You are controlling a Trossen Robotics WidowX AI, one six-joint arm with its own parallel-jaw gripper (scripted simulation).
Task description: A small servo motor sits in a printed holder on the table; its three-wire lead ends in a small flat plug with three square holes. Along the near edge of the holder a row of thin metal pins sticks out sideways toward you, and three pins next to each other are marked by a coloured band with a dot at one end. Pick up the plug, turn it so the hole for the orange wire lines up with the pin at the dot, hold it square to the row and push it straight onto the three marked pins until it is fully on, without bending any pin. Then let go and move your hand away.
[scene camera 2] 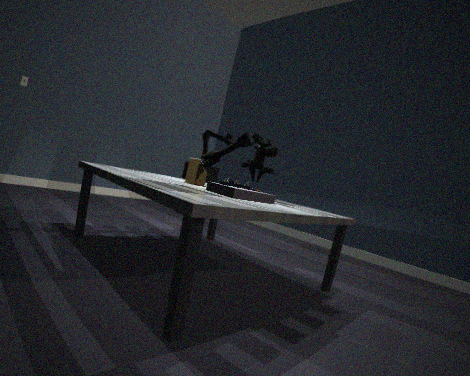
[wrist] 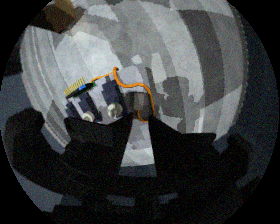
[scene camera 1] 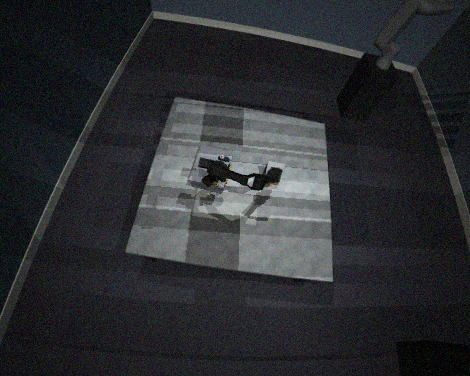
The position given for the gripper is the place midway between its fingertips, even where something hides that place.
Observation:
In view: the gripper (wrist: 141,116) and a grey holder plate (wrist: 139,138).

